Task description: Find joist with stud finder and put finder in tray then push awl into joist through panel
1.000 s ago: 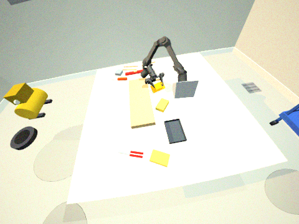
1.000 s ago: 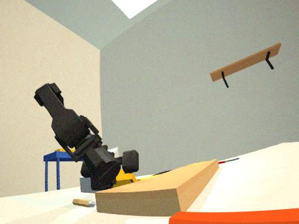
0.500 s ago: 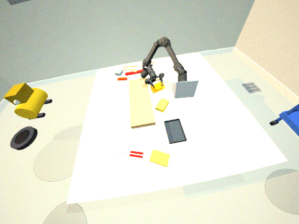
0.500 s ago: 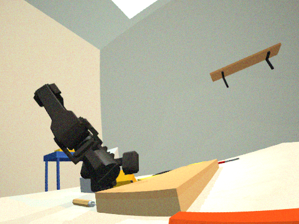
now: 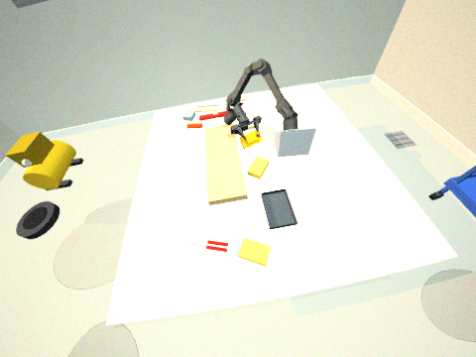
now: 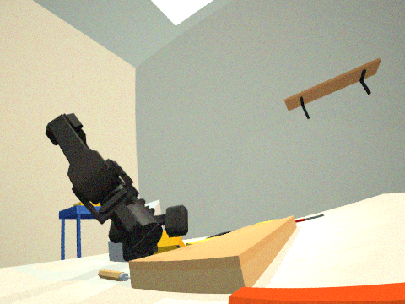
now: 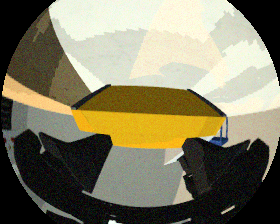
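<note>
The yellow stud finder lies 1 cm to the right of my gripper tip, 1 cm below it and 1 cm behind it. From my gripper tip the other things lie so: red level (35 cm to the right, 19 cm ahead, 5 cm below); dark tray (42 cm to the left, 5 cm below, 2 cm behind); awl (15 cm to the right, 6 cm below, 2 cm ahead).
</note>
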